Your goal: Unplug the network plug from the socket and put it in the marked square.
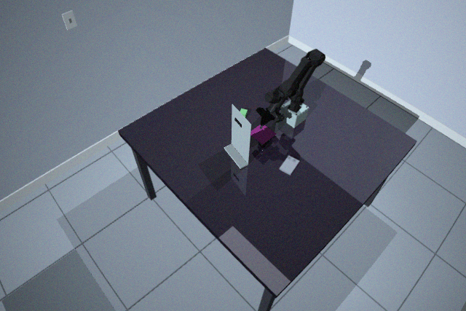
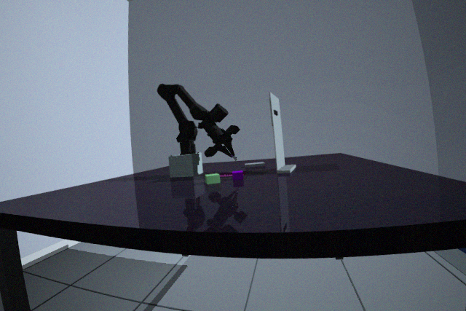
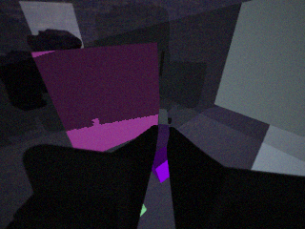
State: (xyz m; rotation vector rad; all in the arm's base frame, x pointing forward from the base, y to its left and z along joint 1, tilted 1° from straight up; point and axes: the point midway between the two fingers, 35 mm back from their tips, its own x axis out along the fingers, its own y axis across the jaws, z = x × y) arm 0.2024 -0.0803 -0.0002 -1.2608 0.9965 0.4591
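Now: the magenta marked square 80 mm below my gripper tip and 10 mm behind it. Also, from my gripper tip: green block (180 mm to the right, 70 mm behind, 60 mm below); purple block (130 mm to the right, 60 mm below, 20 mm ahead); purple network plug (10 mm ahead).
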